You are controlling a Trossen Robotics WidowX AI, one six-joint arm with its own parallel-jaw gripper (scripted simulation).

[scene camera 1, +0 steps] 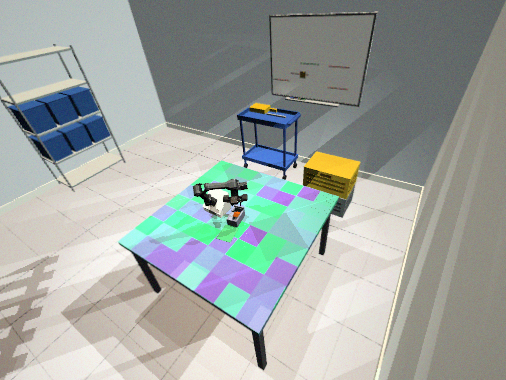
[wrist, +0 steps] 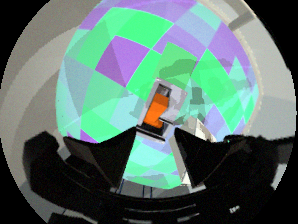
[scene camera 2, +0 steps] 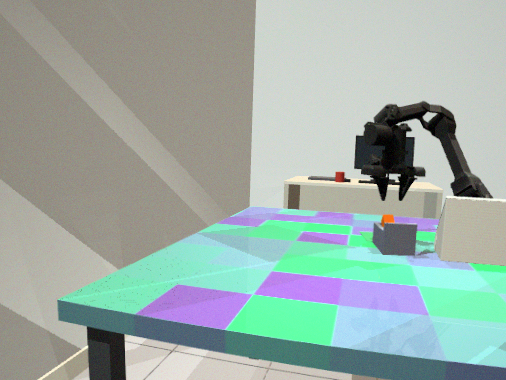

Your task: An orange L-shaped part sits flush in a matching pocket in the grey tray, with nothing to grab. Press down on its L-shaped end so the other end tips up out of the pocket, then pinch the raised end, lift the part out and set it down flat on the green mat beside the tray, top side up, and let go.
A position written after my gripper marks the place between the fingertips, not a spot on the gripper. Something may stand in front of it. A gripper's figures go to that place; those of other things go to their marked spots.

Labels:
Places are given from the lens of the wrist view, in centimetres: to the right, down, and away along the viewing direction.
my gripper point(wrist: 155, 130): 1, 2, 10
green mat point(wrist: 176, 65): 10, -16, 18

